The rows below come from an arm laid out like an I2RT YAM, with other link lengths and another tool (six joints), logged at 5 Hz.
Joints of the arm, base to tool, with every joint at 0 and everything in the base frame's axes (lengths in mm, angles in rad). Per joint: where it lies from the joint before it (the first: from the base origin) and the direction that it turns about. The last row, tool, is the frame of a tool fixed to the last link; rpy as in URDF.
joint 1: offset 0 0 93.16 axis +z
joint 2: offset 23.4 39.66 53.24 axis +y
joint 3: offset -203.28 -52.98 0 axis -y
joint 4: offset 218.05 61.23 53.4 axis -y
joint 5: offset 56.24 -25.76 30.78 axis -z
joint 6: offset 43.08 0 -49 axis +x
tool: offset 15 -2 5 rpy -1.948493 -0.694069 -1.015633
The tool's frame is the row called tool.
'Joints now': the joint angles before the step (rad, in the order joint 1, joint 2, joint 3, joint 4, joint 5, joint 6). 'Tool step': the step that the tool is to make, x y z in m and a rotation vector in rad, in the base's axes. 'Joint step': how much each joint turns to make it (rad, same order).
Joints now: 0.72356 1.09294 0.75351 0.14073 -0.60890 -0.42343
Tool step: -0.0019 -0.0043 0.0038 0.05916 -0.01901 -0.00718
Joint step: -0.00847 -0.03828 -0.03855 0.07557 -0.00639 0.03831
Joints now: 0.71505 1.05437 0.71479 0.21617 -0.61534 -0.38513
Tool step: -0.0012 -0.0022 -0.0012 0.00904 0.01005 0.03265
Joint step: -0.01217 -0.00844 -0.01269 0.00835 -0.04612 0.00981
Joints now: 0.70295 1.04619 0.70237 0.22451 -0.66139 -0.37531
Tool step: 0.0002 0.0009 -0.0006 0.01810 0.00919 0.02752
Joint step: -0.00346 0.00912 -0.00615 0.03299 -0.03297 0.02083
